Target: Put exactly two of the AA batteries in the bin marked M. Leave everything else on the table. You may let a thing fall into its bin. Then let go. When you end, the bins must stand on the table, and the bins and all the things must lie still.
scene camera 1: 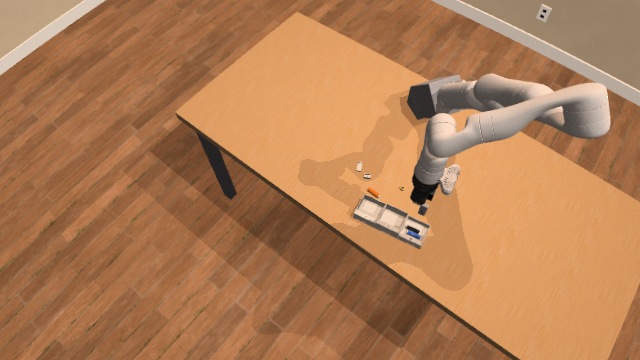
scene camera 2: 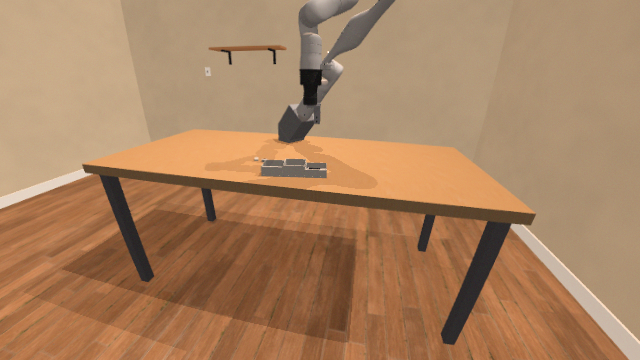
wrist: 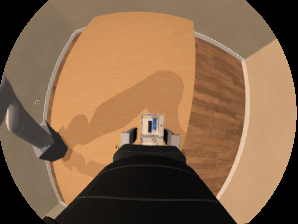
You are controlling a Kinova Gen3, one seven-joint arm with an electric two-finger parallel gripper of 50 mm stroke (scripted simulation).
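Grey three-compartment bin tray [scene camera 1: 369,210] visible; scene camera 2 also shows the tray [scene camera 2: 291,169]. Gripper [scene camera 2: 317,122] visible, with the wrist view likewise showing the gripper [wrist: 150,133].
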